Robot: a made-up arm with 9 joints. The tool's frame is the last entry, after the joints. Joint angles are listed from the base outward.
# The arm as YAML. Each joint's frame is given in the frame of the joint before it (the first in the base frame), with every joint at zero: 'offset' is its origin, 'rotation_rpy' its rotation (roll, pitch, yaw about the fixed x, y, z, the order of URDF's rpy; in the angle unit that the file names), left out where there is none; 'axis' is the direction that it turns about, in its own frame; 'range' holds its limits. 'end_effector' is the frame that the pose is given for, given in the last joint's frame.
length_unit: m
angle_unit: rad
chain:
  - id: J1
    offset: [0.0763, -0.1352, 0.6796]
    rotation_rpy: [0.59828, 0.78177, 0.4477]
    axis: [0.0, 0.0, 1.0]
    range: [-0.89, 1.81]
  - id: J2
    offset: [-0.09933, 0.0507, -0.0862]
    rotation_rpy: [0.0, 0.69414, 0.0]
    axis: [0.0, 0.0, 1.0]
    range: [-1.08, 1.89]
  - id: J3
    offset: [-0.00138, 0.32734, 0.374]
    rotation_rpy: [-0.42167, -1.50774, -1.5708]
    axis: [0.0, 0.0, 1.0]
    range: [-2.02, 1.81]
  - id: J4
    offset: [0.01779, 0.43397, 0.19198]
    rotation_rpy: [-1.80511, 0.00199, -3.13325]
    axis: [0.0, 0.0, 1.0]
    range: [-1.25, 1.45]
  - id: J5
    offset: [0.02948, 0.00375, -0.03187]
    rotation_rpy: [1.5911, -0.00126, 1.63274]
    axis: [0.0, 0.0, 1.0]
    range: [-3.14, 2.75]
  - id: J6
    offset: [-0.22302, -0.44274, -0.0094]
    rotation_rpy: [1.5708, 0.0, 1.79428]
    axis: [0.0, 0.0, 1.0]
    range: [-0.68, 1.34]
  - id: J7
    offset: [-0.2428, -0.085, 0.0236]
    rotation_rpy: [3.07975, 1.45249, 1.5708]
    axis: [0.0, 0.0, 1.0]
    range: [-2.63, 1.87]
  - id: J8
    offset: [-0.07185, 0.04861, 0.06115]
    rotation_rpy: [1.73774, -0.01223, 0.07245]
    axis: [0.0, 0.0, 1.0]
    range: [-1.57, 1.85]
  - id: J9
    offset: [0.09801, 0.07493, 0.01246]
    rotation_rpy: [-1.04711, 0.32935, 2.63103]
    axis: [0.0, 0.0, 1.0]
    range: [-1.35, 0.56]
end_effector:
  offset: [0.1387, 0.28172, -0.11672]
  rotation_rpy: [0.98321, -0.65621, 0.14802]
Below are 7 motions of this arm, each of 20 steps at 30 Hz.
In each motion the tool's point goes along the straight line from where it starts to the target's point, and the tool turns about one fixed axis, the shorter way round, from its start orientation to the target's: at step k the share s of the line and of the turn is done. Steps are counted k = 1, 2, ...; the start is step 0. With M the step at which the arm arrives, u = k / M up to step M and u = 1 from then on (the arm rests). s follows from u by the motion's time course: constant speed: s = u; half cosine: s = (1 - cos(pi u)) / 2; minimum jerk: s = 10 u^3 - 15 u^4 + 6 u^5.
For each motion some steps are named. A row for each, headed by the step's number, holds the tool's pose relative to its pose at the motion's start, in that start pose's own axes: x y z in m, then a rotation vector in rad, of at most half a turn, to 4 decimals.
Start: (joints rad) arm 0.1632 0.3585 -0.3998 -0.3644 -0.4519 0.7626 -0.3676 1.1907 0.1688
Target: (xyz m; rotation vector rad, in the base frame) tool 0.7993 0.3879 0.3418 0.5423 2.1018 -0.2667
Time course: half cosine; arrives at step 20
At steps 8, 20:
8: -0.0067 -0.1718 0.1913 0.1253 -0.1386 -0.0898
20: -0.0194 -0.4973 0.5538 0.3628 -0.4012 -0.2600

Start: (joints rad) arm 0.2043 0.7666 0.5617 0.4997 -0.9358 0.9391 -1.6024 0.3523 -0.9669
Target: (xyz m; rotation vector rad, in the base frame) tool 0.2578 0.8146 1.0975 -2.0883 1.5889 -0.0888
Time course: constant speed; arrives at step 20
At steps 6, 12, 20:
6: 0.0241 -0.0996 0.1528 0.1906 0.2515 -0.2220
12: 0.0483 -0.1991 0.3056 0.3813 0.5031 -0.4440
20: 0.0804 -0.3319 0.5093 0.6355 0.8385 -0.7400

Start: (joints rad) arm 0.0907 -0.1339 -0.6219 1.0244 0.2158 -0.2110 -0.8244 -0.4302 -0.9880
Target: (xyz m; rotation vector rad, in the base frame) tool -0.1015 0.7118 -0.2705 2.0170 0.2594 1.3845
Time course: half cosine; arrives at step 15
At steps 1, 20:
1: -0.0096 0.0072 -0.0011 0.0057 0.0056 -0.0028
20: -0.8776 0.6584 -0.1004 0.5242 0.5093 -0.2528

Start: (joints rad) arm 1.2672 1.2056 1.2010 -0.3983 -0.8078 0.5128 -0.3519 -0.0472 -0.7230
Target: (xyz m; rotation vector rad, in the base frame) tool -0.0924 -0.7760 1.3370 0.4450 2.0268 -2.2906
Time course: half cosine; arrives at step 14
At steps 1, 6, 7, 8, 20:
1: -0.0025 0.0053 -0.0002 -0.0101 -0.0063 -0.0059
6: -0.0790 0.1654 -0.0077 -0.3144 -0.1959 -0.1817
7: -0.1016 0.2127 -0.0099 -0.4044 -0.2519 -0.2337
8: -0.1242 0.2601 -0.0122 -0.4944 -0.3080 -0.2856
20: -0.2032 0.4255 -0.0199 -0.8088 -0.5039 -0.4673

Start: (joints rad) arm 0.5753 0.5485 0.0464 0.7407 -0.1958 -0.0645 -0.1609 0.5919 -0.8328
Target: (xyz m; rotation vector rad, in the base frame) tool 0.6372 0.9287 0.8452 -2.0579 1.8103 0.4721
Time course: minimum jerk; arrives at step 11
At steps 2, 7, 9, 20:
2: 0.0225 -0.0056 -0.0145 0.0202 0.0410 0.0392
7: 0.3721 -0.0931 -0.2398 0.3338 0.6790 0.6496
9: 0.4782 -0.1196 -0.3081 0.4290 0.8725 0.8347
20: 0.5007 -0.1252 -0.3226 0.4491 0.9135 0.8739

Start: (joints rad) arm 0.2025 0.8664 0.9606 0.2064 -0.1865 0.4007 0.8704 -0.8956 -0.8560
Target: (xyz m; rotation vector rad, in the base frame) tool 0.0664 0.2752 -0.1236 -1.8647 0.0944 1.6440
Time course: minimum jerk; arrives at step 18
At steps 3, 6, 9, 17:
3: -0.0216 0.0351 -0.0271 -0.0064 0.0218 0.0414
6: -0.1275 0.2073 -0.1602 -0.0381 0.1290 0.2451
9: -0.3039 0.4938 -0.3816 -0.0908 0.3073 0.5838
17: -0.6068 0.9861 -0.7620 -0.1813 0.6136 1.1658

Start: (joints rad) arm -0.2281 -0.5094 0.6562 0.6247 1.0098 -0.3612 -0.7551 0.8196 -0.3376
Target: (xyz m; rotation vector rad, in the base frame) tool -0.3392 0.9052 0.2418 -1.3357 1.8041 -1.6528
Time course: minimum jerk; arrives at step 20
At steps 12, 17, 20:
12: 0.5967 0.2311 -0.4901 0.2872 -0.7293 0.8773
17: 0.8509 0.3295 -0.6989 0.4095 -1.0401 1.2511
20: 0.8742 0.3385 -0.7180 0.4207 -1.0685 1.2853

